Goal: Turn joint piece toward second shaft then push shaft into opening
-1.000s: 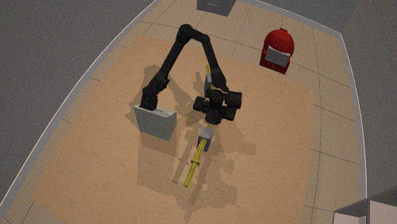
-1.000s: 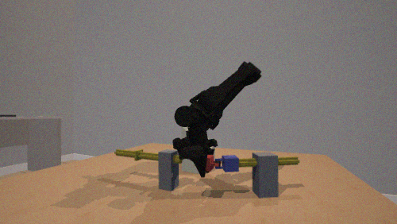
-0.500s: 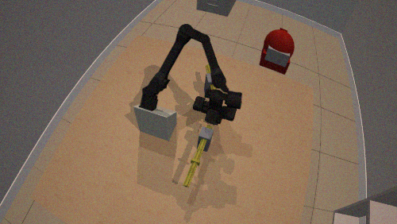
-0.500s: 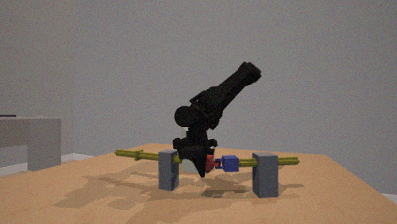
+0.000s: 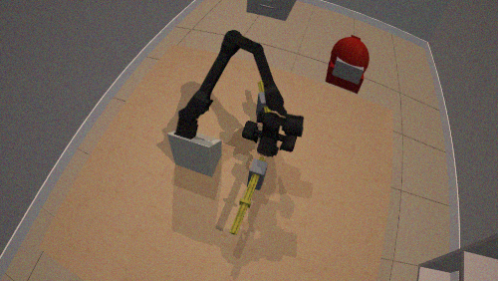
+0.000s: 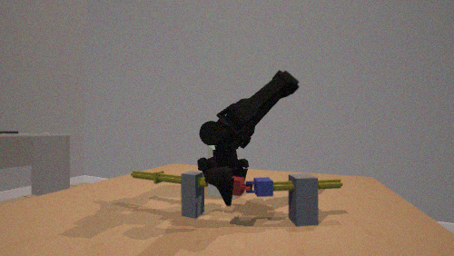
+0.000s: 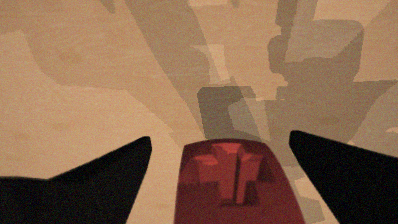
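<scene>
The red joint piece is 10 mm to the left of my gripper tip and 40 mm above it.
</scene>
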